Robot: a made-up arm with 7 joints.
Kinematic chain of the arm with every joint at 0, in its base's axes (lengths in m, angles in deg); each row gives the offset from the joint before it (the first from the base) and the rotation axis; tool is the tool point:
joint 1: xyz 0 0.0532 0 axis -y
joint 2: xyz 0 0.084 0 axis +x
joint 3: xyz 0 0 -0.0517 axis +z
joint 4: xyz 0 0 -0.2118 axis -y
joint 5: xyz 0 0 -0.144 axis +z
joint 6: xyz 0 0 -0.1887 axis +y
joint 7: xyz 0 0 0 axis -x
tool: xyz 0 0 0
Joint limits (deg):
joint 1: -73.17..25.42
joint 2: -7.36..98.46
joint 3: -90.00..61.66
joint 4: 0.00..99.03
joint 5: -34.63..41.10
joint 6: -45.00..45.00
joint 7: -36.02..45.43
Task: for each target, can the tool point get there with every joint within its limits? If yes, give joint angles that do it. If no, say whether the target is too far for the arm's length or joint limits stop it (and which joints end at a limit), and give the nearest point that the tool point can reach.
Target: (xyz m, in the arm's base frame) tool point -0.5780 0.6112 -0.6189
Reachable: no: too far | nearest point -0.3551 0.4284 -0.3802 | short by 0.374 m
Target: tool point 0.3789 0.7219 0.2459
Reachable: no: too far | nearest point 0.2498 0.6027 0.1621 | short by 0.195 m
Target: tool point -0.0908 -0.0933 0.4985
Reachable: no: joint limits stop it (at a limit: joint 1, joint 2, joint 3, joint 4) | nearest point 0.0047 0.3036 0.3534 | short by 0.433 m
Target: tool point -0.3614 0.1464 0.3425
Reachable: no: joint limits stop it (at a limit: joint 1, joint 2, joint 3, joint 4) | nearest point 0.0047 0.3036 0.3534 | short by 0.399 m
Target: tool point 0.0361 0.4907 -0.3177
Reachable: yes | joints -58.07 90.28 -25.72 74.43 29.81 33.92 17.63
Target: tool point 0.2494 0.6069 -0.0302
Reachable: yes | joints -24.94 84.48 27.17 53.80 -22.70 -32.86 -10.69
